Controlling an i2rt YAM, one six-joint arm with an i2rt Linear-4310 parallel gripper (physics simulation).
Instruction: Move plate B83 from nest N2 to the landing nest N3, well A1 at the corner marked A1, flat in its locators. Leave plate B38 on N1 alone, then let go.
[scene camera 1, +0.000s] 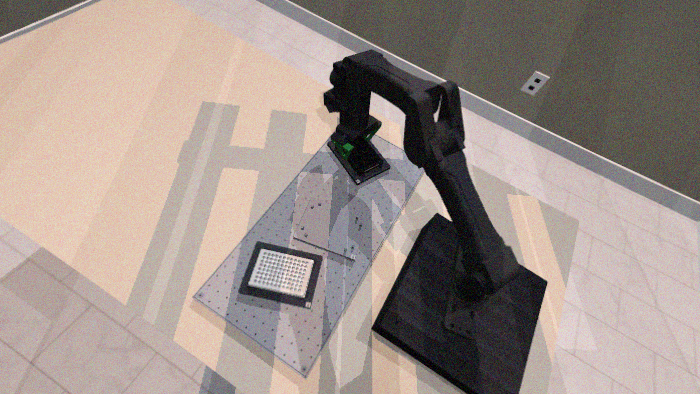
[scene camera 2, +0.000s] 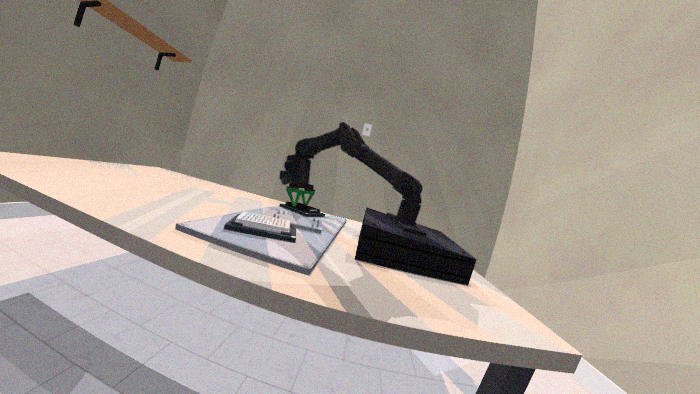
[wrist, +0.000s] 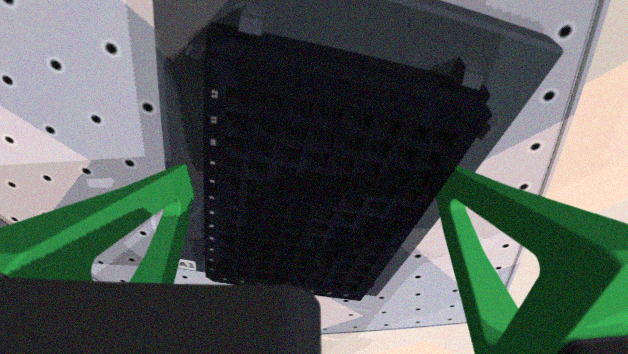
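Observation:
A black well plate (scene camera 1: 369, 159) (wrist: 310, 125) lies in the dark nest (scene camera 1: 376, 173) (wrist: 525, 55) at the board's far end; its name cannot be read. My gripper (scene camera 1: 361, 145) (scene camera 2: 300, 204) (wrist: 314, 177) is open, pointing down low over this plate, with one green finger beyond each long side. The wrist view shows a narrow gap at the left finger; at the right, the fingertip meets the plate's edge in the picture, and contact cannot be told. A white plate (scene camera 1: 281, 272) (scene camera 2: 262, 221) sits in the near dark nest (scene camera 1: 315, 280) (scene camera 2: 260, 236). The pale middle nest (scene camera 1: 330, 220) (scene camera 2: 312, 229) holds no plate.
The perforated board (scene camera 1: 280, 335) (scene camera 2: 310, 260) carries all three nests. Small locators stand up from the middle nest. A small A1 label (wrist: 187, 265) shows beside the left finger. The arm's black base block (scene camera 1: 425, 300) (scene camera 2: 415, 255) stands beside the board.

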